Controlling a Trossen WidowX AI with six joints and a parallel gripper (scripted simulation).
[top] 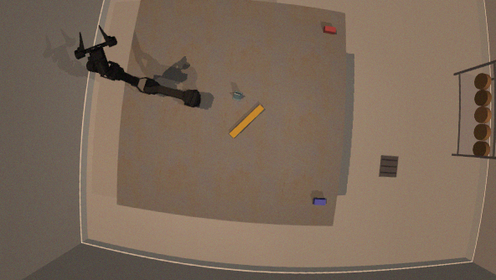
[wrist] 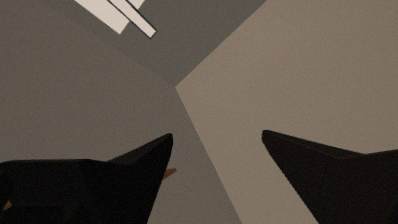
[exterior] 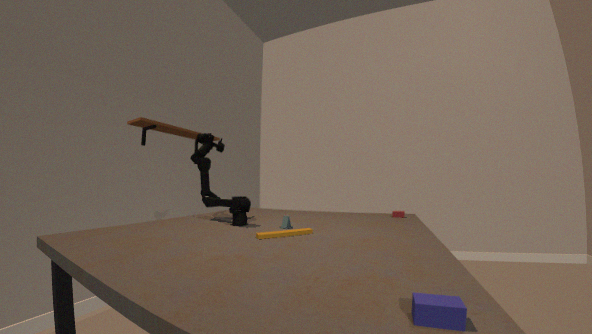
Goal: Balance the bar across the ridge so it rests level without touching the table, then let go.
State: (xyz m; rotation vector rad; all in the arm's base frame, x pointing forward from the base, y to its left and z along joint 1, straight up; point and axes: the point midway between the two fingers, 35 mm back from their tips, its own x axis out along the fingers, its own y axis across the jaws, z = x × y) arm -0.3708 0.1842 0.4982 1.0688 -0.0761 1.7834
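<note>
My gripper tip is now 67 cm short of the bar, 51 cm above it and 30 cm to the left of it. The rest, counted from my gripper tip: red block: 111 cm ahead, 51 cm below, 29 cm to the left; purple block: 111 cm ahead, 71 cm to the right, 51 cm below.
</note>
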